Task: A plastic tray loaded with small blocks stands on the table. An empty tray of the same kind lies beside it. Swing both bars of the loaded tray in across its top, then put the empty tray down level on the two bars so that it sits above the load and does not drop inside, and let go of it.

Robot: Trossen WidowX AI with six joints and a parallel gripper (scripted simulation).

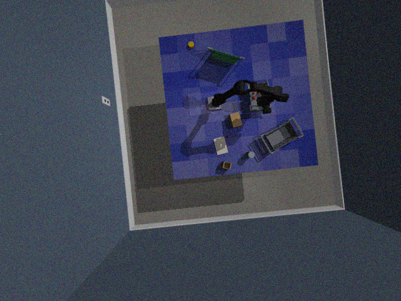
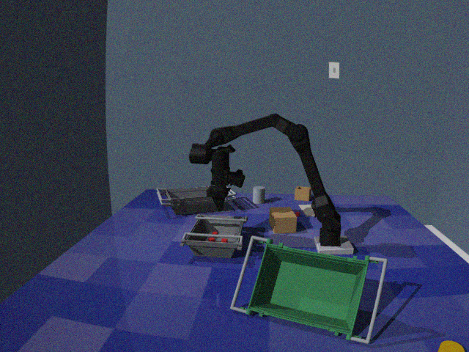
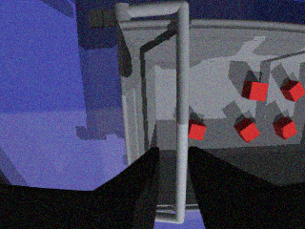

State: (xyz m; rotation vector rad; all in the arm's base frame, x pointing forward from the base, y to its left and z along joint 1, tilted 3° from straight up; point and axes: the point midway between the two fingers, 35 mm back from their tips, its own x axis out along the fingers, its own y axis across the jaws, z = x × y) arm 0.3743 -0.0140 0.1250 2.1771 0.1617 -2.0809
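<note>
Right now the green tray is 420 mm to the left of my gripper tip, 330 mm behind it and 20 mm below it. Also, from my gripper tip: small brown box 530 mm to the right, 240 mm behind, 80 mm below; then flat white card 360 mm to the right, 310 mm behind, 90 mm below; then yellow object 640 mm behind, 520 mm to the left, 80 mm below.
</note>
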